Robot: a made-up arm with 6 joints. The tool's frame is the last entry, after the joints.
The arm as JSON. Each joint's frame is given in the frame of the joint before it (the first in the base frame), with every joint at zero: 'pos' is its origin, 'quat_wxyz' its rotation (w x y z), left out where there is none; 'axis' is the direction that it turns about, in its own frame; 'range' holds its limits. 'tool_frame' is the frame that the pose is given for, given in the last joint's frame.
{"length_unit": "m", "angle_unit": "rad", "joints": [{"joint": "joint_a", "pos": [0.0, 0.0, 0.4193], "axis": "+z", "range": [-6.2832, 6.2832]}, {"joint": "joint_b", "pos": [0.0, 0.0, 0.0], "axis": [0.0, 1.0, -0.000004], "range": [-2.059, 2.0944]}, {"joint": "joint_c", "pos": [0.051, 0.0, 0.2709], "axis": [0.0, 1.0, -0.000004], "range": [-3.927, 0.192]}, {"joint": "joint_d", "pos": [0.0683, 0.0, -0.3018], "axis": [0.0, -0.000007, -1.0], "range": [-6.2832, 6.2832]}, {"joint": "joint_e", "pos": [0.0, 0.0, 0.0], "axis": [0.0, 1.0, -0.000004], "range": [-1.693, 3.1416]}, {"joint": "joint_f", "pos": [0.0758, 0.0, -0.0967], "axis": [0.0, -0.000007, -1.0], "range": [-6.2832, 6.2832]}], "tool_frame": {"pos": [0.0, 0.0, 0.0], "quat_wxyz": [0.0, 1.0, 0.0, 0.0]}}
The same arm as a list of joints. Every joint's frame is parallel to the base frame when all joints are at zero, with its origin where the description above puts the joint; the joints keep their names.
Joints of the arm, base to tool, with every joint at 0 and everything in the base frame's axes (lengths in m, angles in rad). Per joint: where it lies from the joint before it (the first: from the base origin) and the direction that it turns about. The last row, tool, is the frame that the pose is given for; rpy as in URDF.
joint_a: axis 0 0 1 xyz 0 0 0.4193
joint_b: axis 0 1 0 xyz 0 0 0
joint_c: axis 0 1 0 xyz 0.051 0 0.2709
joint_d: axis 0 0 -1 xyz 0.0683 0 -0.3018
joint_e: axis 0 1 0 xyz 0 0 0
joint_f: axis 0 0 -1 xyz 0.0758 0 -0.0967
tool: xyz 0 0 0 rpy 3.1416 0 0
Joint limits (rad, base to tool): -6.2832..6.2832 -2.059..2.0944 -3.927..0.192 -6.2832..6.2832 -1.693..3.1416 -6.2832..6.2832

